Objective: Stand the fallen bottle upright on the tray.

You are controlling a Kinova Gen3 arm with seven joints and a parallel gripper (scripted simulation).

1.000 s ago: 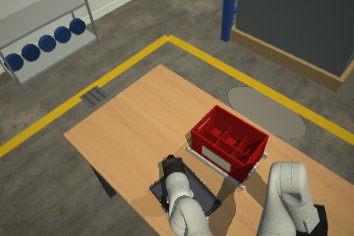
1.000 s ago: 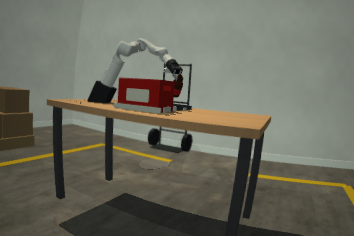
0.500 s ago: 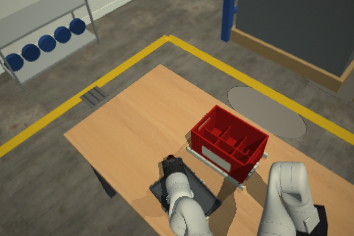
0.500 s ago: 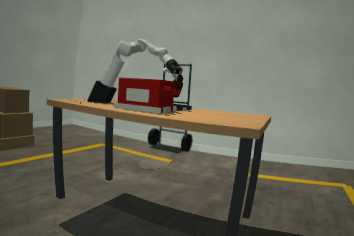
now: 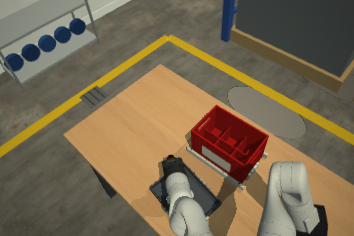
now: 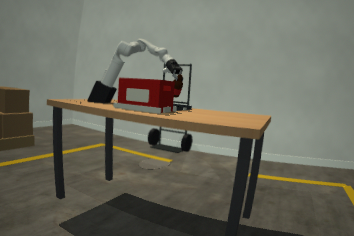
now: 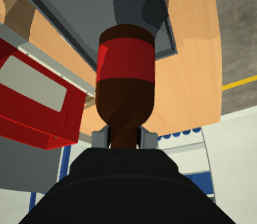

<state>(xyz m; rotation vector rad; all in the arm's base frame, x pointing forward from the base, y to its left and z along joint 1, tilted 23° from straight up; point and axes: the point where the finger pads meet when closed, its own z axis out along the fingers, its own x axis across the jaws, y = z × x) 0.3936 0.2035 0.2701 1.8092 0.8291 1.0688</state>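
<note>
My gripper is now 20 mm past the bottle, 10 mm to the right of it and 50 mm above it. Round my hand: tray (70 mm behind, 190 mm below); red crate (30 mm behind, 280 mm to the right, 120 mm below).
</note>
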